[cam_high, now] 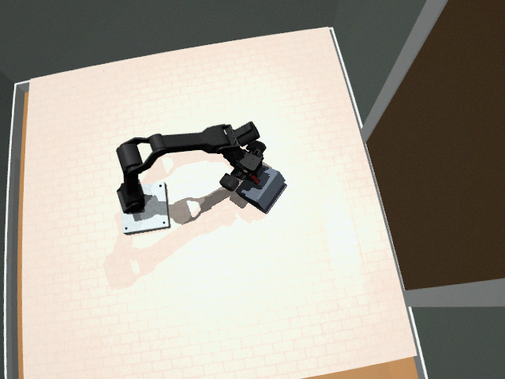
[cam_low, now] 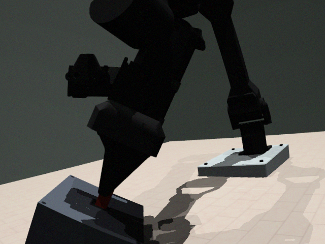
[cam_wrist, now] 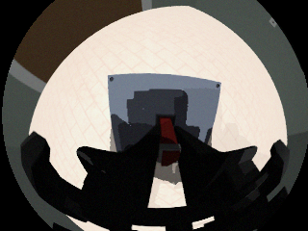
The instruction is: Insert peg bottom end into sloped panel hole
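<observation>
The peg lies 1 cm behind my gripper tip, 1 cm to the left of it and 1 cm above it. The rest, counted from my gripper tip: sloped panel (2 cm ahead, 1 cm to the right, 4 cm below).
</observation>
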